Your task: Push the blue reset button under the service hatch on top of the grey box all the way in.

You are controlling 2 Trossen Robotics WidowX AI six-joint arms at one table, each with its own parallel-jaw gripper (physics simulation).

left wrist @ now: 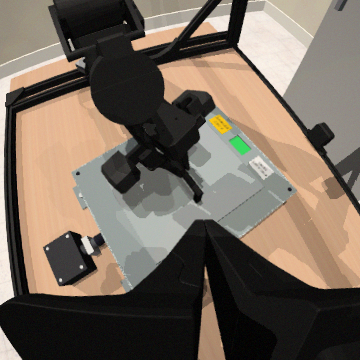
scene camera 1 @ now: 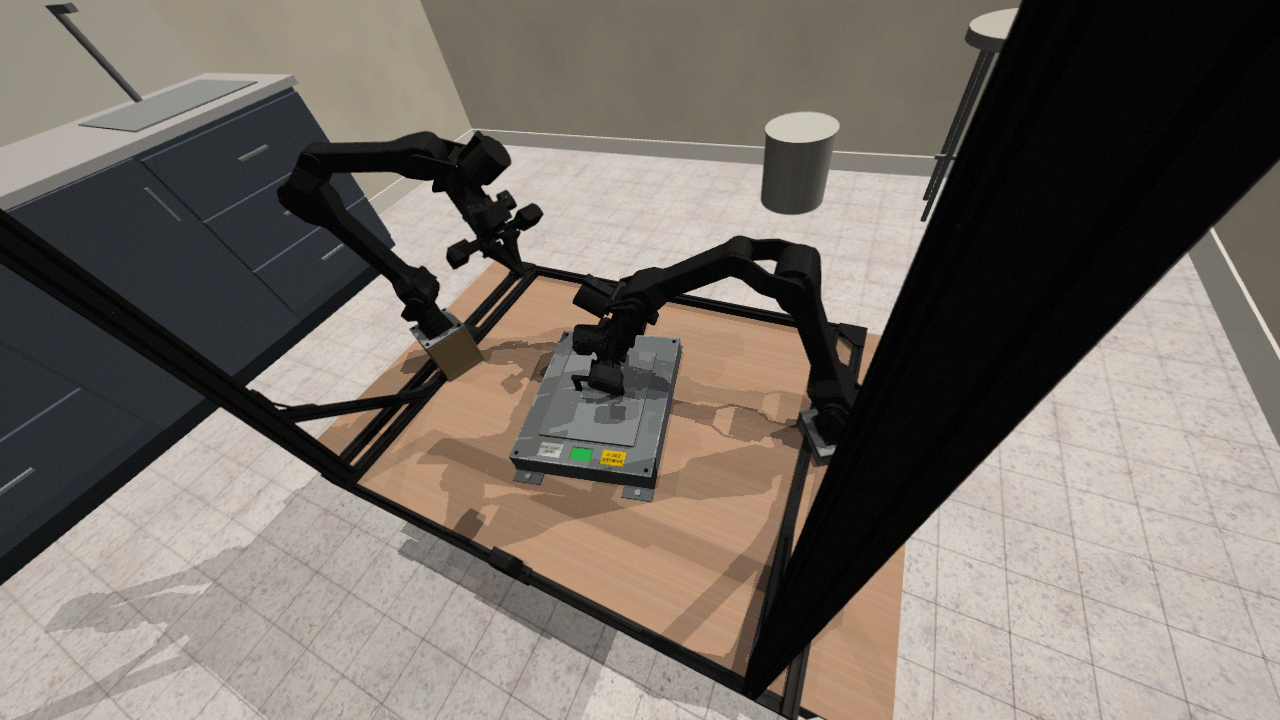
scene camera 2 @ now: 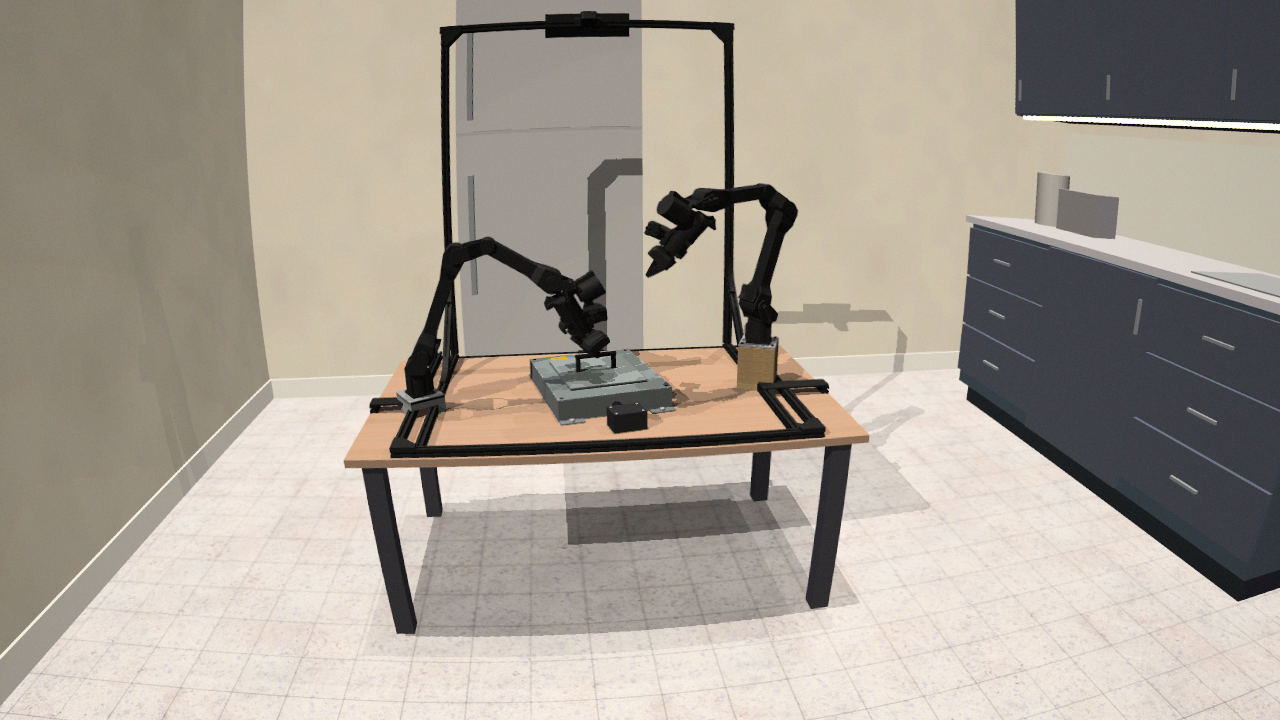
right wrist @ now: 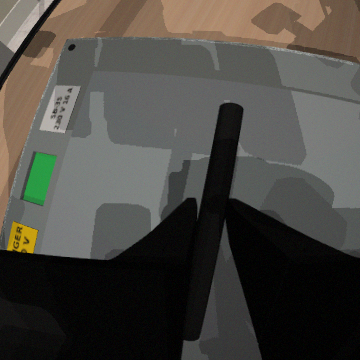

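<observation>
The grey box stands on the table. Its service hatch, a grey plate, appears to lie flat and closed on the top. The blue reset button does not show in any view; the hatch covers the area under it. My right gripper is shut on the hatch's black handle. My left gripper is shut and empty, raised well above the table to one side of the box.
A green rectangle sits between a white label and a yellow label on the box. A small black block stands beside the box. A black frame surrounds the work area.
</observation>
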